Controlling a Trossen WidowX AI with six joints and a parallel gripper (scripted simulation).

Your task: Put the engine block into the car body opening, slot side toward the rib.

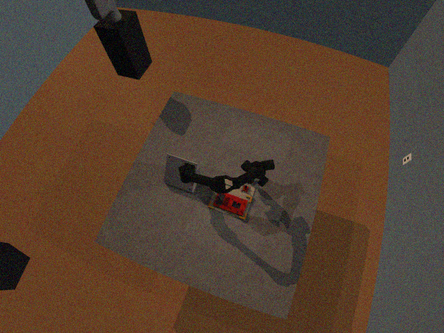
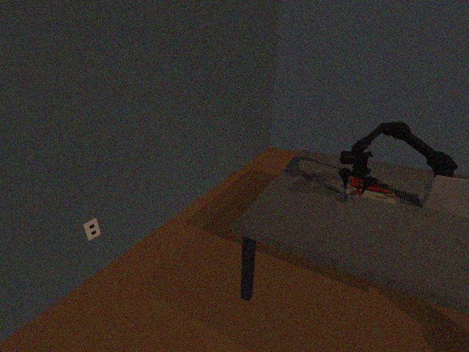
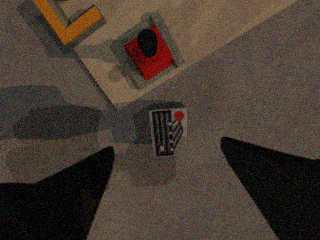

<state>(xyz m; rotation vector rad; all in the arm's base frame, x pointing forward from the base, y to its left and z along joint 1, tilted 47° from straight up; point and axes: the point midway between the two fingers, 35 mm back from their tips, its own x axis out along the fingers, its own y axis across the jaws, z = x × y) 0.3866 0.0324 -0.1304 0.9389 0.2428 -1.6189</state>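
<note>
The engine block lies 40 mm below my gripper tip.
</note>
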